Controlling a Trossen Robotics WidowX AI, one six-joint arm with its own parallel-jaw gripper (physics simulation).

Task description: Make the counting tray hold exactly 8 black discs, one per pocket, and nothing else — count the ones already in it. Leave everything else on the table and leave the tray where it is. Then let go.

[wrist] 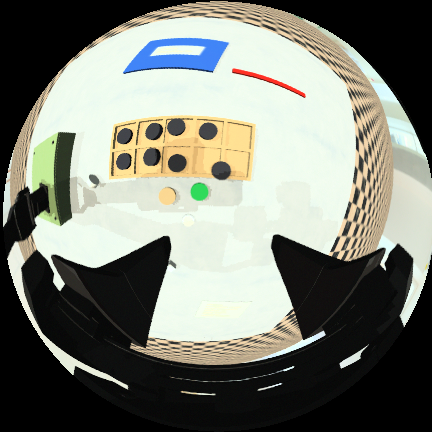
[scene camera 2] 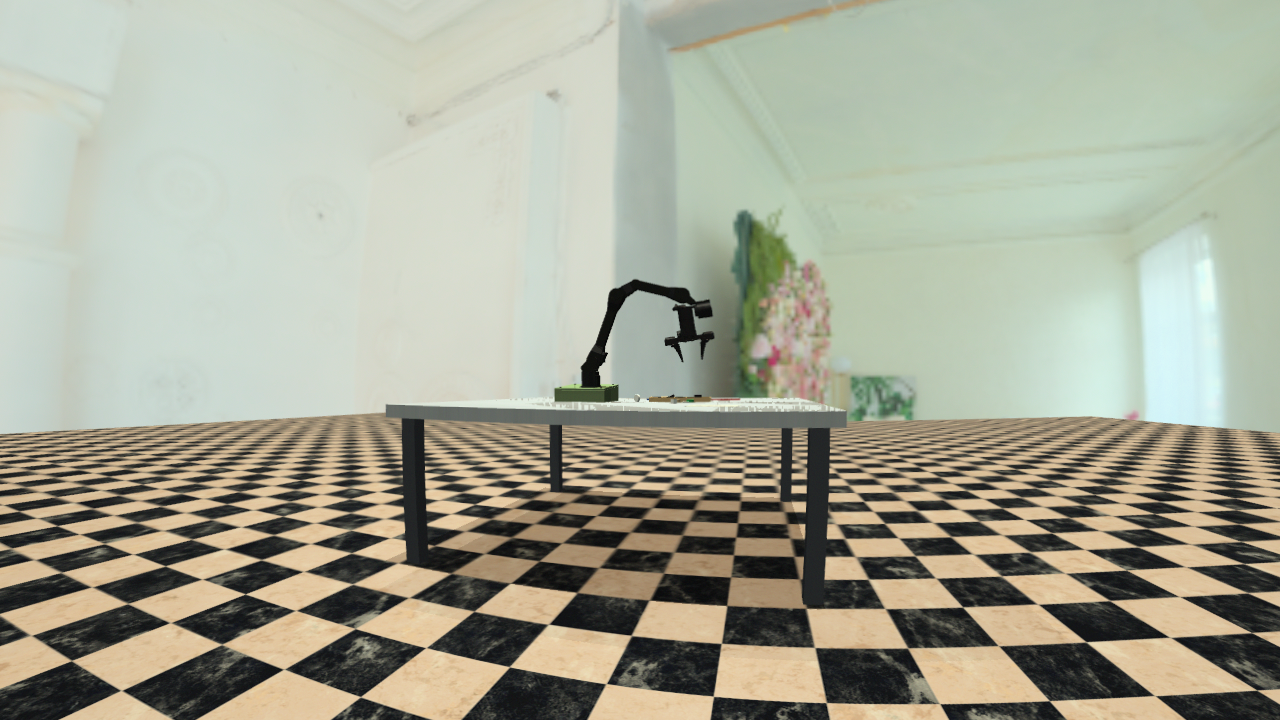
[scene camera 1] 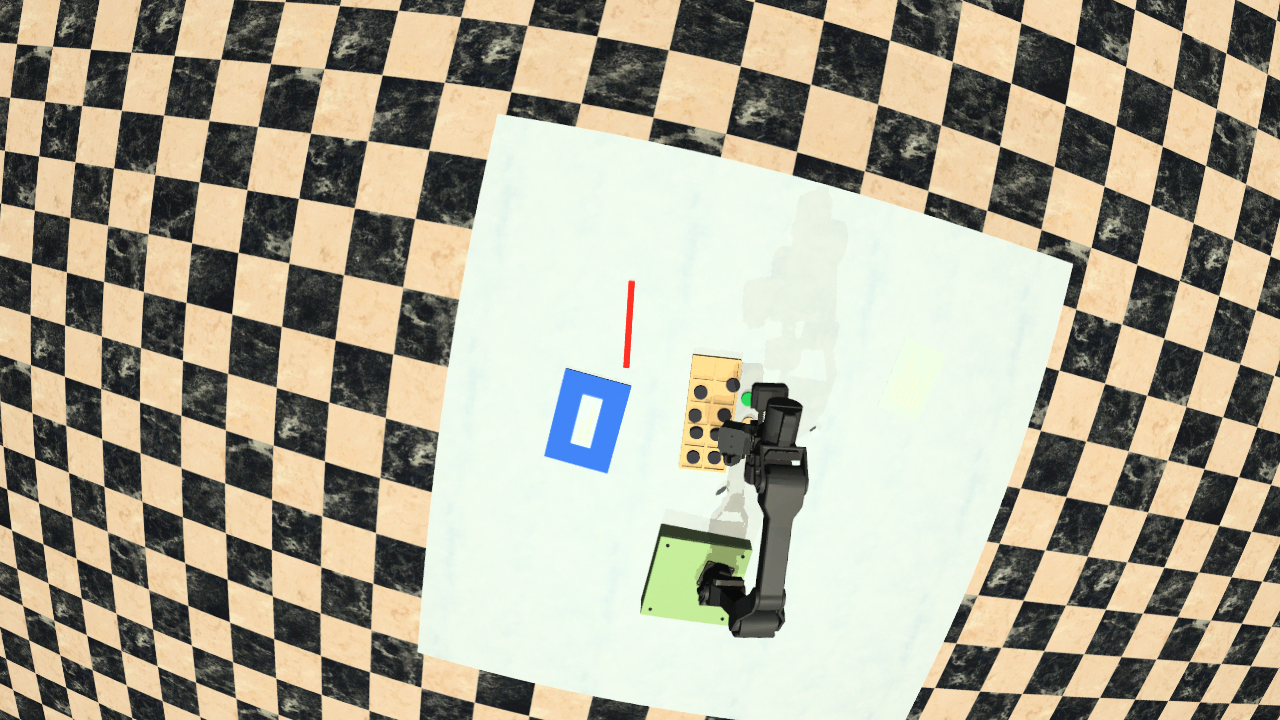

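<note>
The tan counting tray (scene camera 1: 716,365) (wrist: 237,135) has two rows of five pockets. In the wrist view its far row has black discs (wrist: 124,135) (wrist: 153,131) (wrist: 176,126) (wrist: 208,131) in four pockets, with the right-end pocket empty. In the near row, black discs (wrist: 124,161) (wrist: 151,157) (wrist: 177,163) lie in the three left pockets. Another black disc (wrist: 221,170) (scene camera 1: 733,385) rests across the divider between the fourth and fifth pockets, at the near wall. My gripper (wrist: 221,241) (scene camera 2: 691,360) is open and empty, raised well above the table, on the near side of the tray.
A green disc (wrist: 199,191) (scene camera 1: 746,398), a tan disc (wrist: 167,196) and a small white piece (wrist: 188,220) lie beside the tray's near side. A grey piece (wrist: 94,180) lies between tray and green base (wrist: 45,160) (scene camera 1: 671,573). Beyond are a blue frame (wrist: 172,63) (scene camera 1: 563,416) and red stick (wrist: 270,81) (scene camera 1: 629,324).
</note>
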